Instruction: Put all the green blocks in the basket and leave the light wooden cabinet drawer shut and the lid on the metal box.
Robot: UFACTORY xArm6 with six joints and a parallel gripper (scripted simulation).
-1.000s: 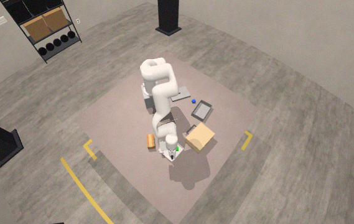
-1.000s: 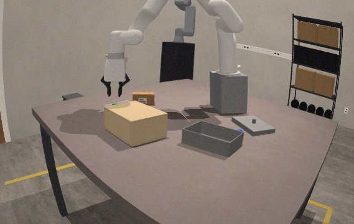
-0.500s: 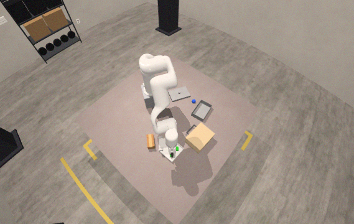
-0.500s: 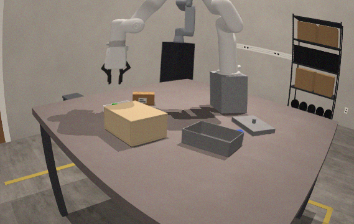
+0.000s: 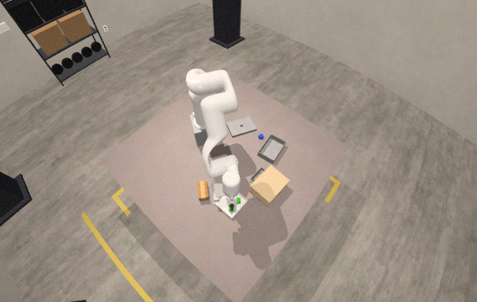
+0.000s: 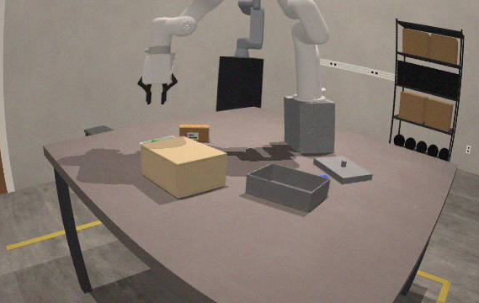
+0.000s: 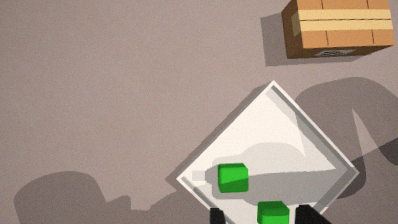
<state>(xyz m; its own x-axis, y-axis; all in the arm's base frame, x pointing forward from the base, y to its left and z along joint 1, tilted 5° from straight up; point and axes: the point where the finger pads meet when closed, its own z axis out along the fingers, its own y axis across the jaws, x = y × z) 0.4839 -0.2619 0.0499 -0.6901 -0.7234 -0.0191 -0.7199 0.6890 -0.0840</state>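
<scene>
My gripper is now 36 cm past the grey metal lid, 51 cm to the right of it and 17 cm above it. The rest, counted from my hand: white basket: 3 cm behind, 3 cm to the left, 17 cm below; metal box: 7 cm behind, 49 cm to the left, 16 cm below; light wooden cabinet: 7 cm ahead, 26 cm to the left, 14 cm below.
</scene>
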